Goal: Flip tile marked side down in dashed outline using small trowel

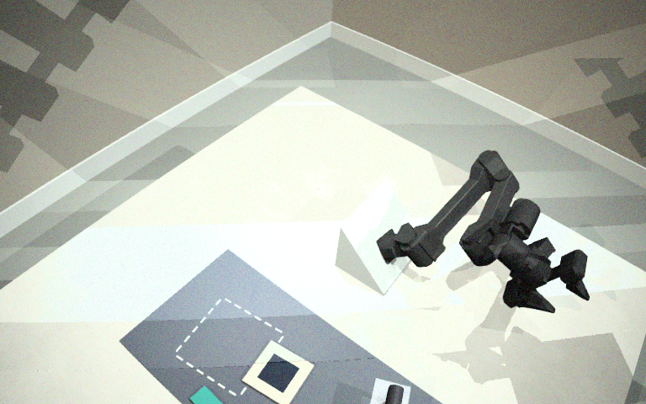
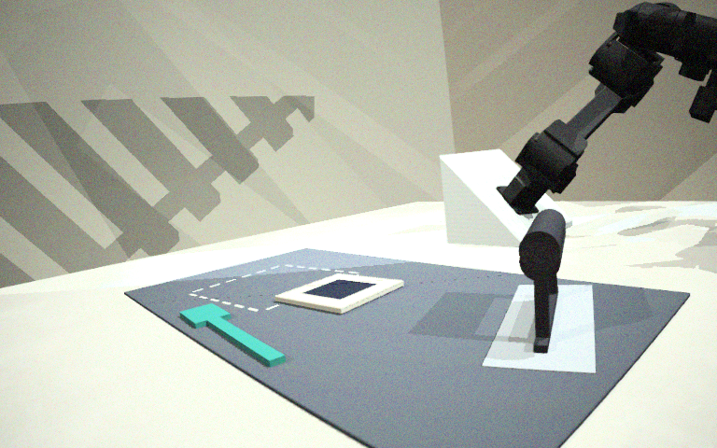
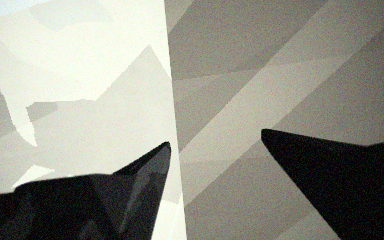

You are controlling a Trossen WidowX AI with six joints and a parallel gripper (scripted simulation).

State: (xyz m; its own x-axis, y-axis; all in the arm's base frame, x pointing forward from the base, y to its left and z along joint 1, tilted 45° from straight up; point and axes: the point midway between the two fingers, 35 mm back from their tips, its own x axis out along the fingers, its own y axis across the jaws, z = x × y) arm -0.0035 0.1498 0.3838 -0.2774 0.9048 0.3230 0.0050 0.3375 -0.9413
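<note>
My gripper tip is 34 cm short of the trowel, 17 cm above it and 16 cm to the left of it. From my gripper tip the other things lie so: teal t-shaped flat piece: 57 cm ahead, 39 cm to the right, 21 cm below; grey mat: 43 cm ahead, 38 cm to the right, 23 cm below; tile: 42 cm ahead, 38 cm to the right, 21 cm below.
</note>
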